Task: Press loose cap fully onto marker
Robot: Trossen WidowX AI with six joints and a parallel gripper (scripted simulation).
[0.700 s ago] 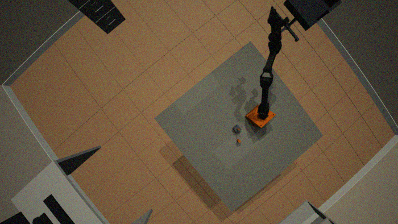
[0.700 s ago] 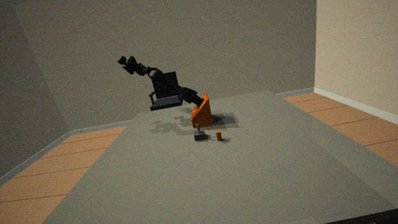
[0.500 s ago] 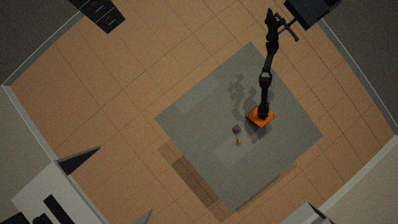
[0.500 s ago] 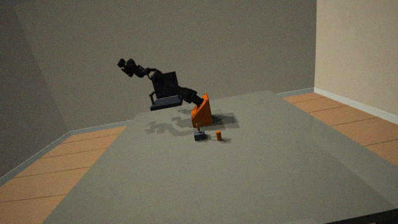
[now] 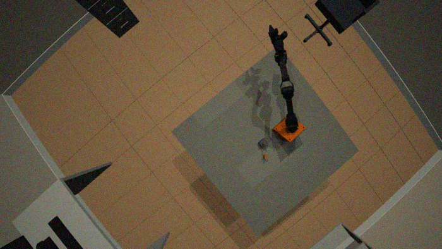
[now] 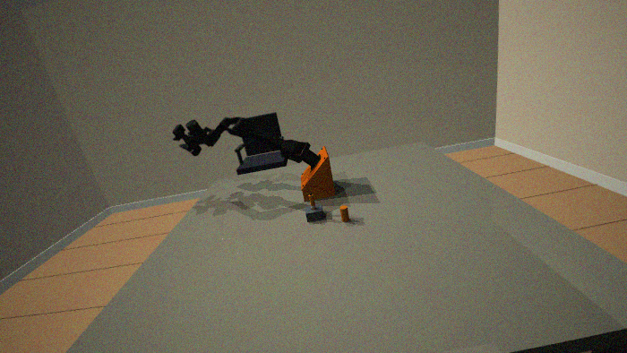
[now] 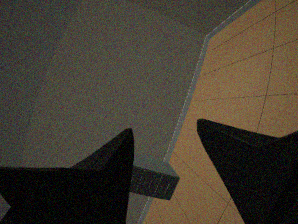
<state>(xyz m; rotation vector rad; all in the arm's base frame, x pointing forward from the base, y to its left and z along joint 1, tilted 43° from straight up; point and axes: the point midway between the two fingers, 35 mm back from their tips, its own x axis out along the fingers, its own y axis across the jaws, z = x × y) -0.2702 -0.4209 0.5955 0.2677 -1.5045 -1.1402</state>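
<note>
Now: the orange cap 830 mm to the left of my gripper tip, 590 mm ahead of it and 270 mm below it. From my gripper tip the other things lie so: thin orange marker: 720 mm to the left, 530 mm ahead, 220 mm below; then dark holder block: 720 mm to the left, 530 mm ahead, 280 mm below.
</note>
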